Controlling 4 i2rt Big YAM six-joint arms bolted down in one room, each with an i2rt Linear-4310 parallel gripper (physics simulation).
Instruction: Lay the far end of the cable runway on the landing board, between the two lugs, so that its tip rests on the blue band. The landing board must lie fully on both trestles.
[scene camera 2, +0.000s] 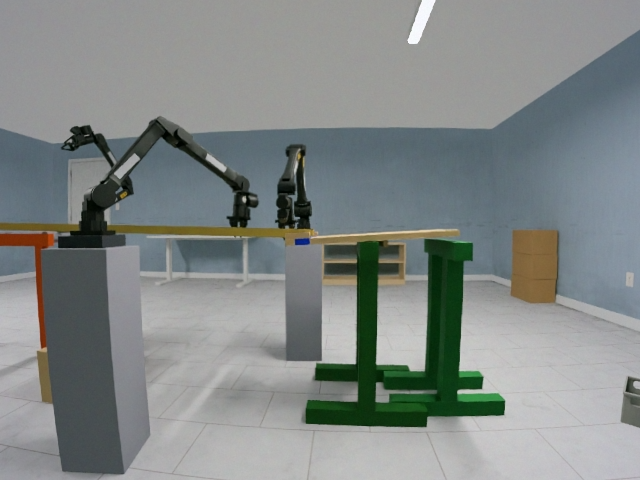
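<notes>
The cable runway (175, 229) is a long yellow bar running from the left edge to the landing board. The pale wooden landing board (392, 236) slopes up rightward over two green trestles (367, 310) (450, 320); its left end overhangs the left trestle. The blue band (302, 241) shows at that low end, by the runway's tip. The lugs cannot be made out. The near-left arm's gripper (238, 224) points down at the runway. The middle arm's gripper (285, 224) points down behind the runway near its tip. The back-left arm's gripper (67, 146) is raised, away from it. Finger states are unclear.
Grey pedestals (85, 351) (303, 304) stand at the near left and middle. An orange trestle (40, 289) is at the left. A white table (169, 258), a low wooden shelf (405, 263) and stacked cardboard boxes (534, 266) stand behind. A grey crate (630, 410) is at the right edge.
</notes>
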